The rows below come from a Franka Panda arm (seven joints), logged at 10 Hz.
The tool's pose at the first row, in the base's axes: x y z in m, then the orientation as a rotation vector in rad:
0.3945 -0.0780 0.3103 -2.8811 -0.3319 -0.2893
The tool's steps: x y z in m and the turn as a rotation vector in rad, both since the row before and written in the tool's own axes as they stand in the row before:
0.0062 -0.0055 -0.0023 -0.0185 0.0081 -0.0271
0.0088 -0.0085 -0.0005 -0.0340 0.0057 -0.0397
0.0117 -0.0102 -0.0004 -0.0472 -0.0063 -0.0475
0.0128 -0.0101 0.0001 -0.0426 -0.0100 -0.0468
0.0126 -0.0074 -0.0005 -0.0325 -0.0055 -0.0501
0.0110 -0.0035 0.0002 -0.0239 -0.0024 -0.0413
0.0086 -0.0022 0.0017 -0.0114 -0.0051 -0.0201
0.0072 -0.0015 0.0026 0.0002 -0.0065 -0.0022
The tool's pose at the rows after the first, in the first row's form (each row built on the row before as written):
0.3987 -0.0721 0.3150 -2.8948 -0.3690 -0.3103
0.4047 -0.0622 0.3190 -2.9222 -0.4247 -0.3344
0.4125 -0.0496 0.3236 -2.9636 -0.4944 -0.3464
0.4209 -0.0362 0.3274 -3.0003 -0.5653 -0.3513
0.4295 -0.0250 0.3310 -3.0234 -0.6424 -0.3590
0.4379 -0.0174 0.3333 -3.0375 -0.7067 -0.3672
0.4448 -0.0116 0.3335 3.0199 0.7324 0.3621
0.4509 -0.0069 0.3325 3.0187 0.7353 0.3520

